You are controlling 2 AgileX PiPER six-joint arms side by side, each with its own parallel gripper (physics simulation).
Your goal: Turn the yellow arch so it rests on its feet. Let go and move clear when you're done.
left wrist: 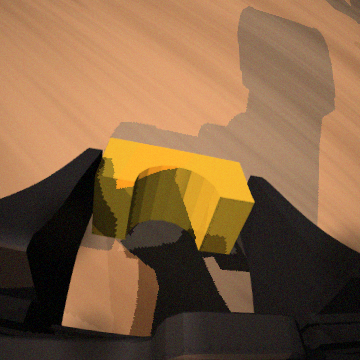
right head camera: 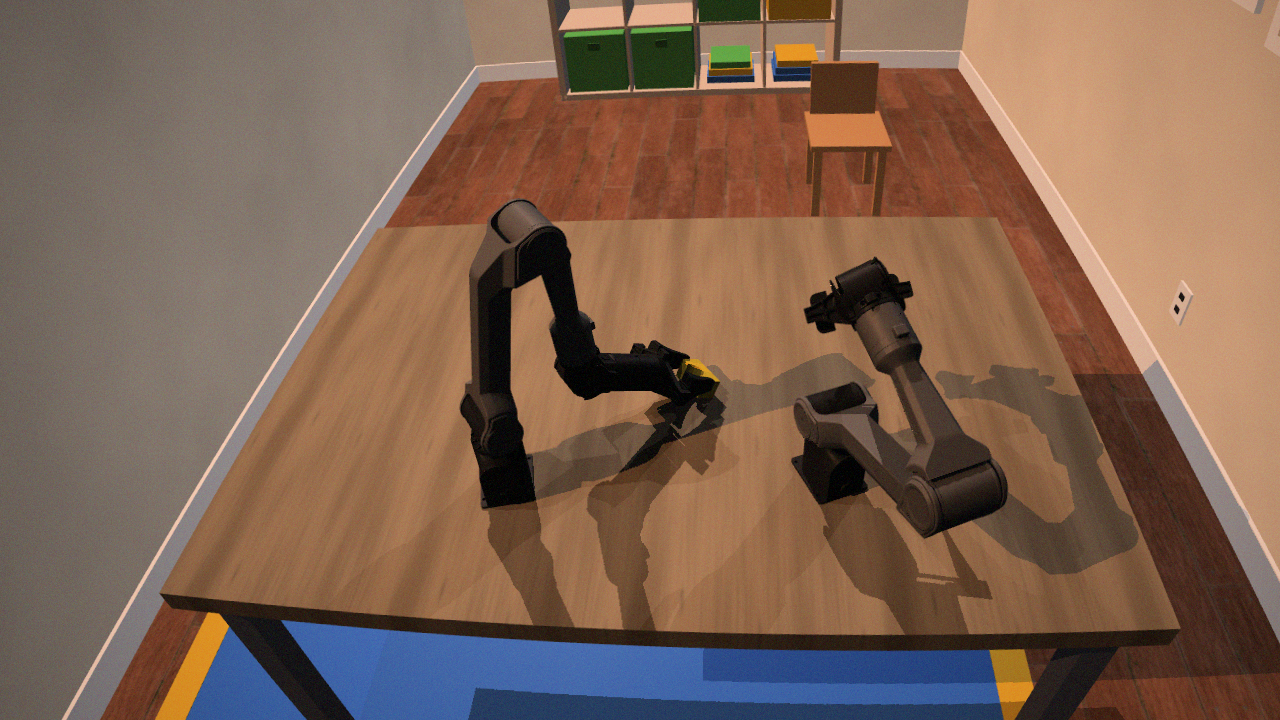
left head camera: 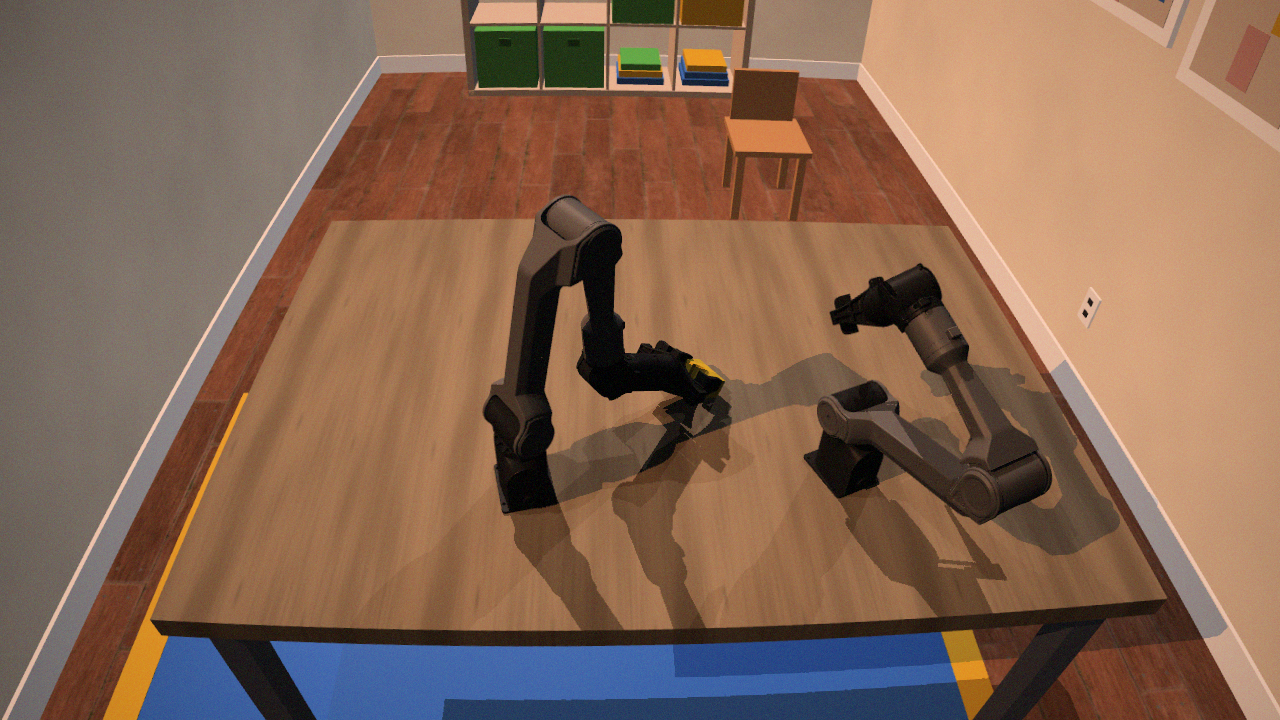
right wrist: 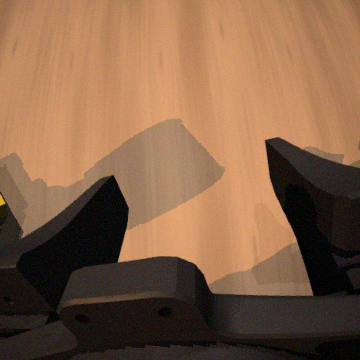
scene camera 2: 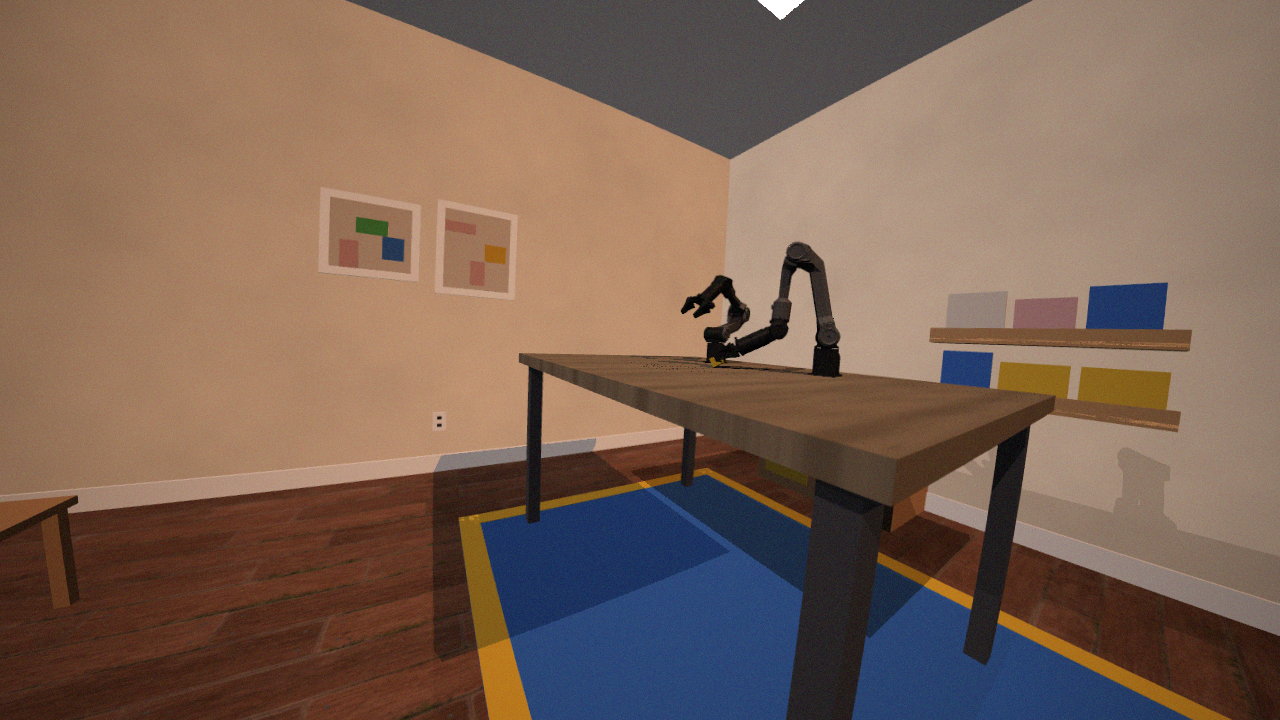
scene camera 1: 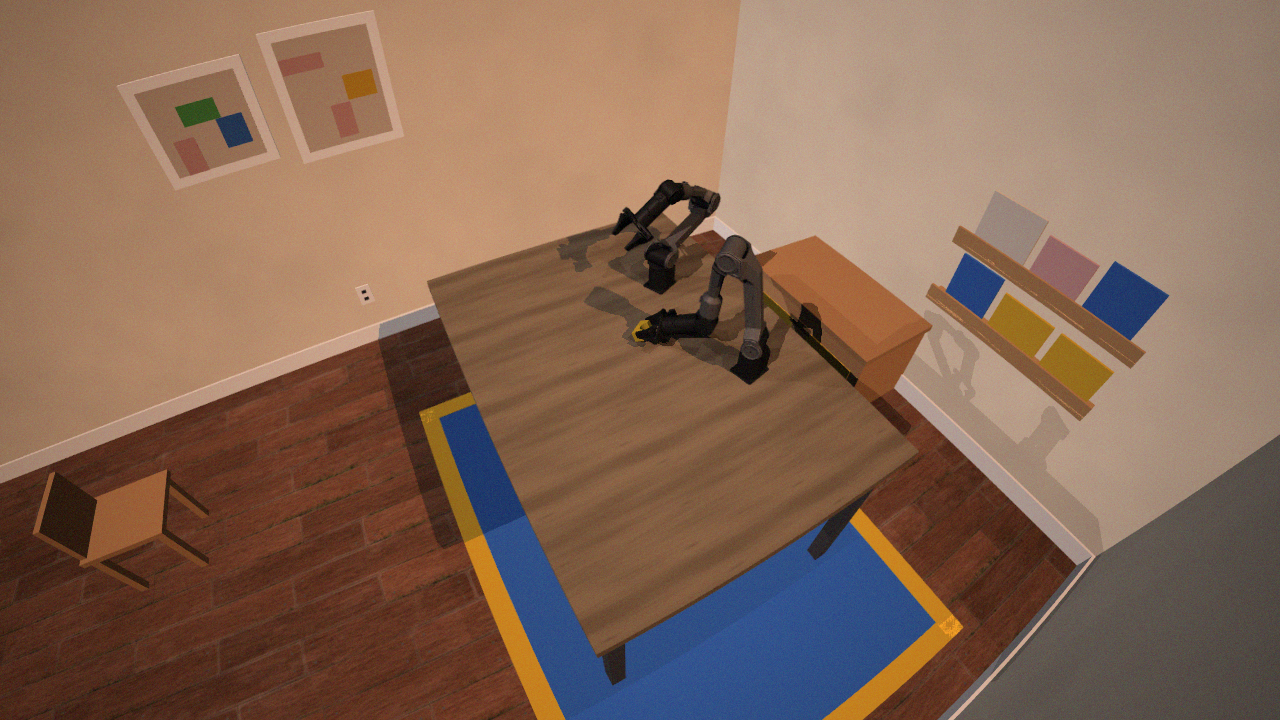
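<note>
The yellow arch [left head camera: 701, 368] [right head camera: 700, 377] [scene camera 1: 640, 331] [scene camera 2: 716, 363] [left wrist: 170, 154] is low over the table's middle, tilted. In the left wrist view its curved opening faces the bottom of the picture, toward the palm. Whether it touches the table I cannot tell. My left gripper [left wrist: 174, 180] is shut on the arch, one finger against each end. My right gripper [left head camera: 841, 316] [scene camera 1: 623, 238] [right wrist: 191, 176] is open and empty, raised above the table, apart from the arch. A sliver of yellow shows at the left edge of the right wrist view.
Both arms are mounted on the wooden table [left head camera: 402, 537] [right head camera: 358, 537] [scene camera 1: 626, 501]. The right arm's bent elbow [left head camera: 1002, 483] hangs near the table's right side in the left head view. A chair [left head camera: 767, 136] and a shelf unit [left head camera: 595, 92] stand on the floor beyond.
</note>
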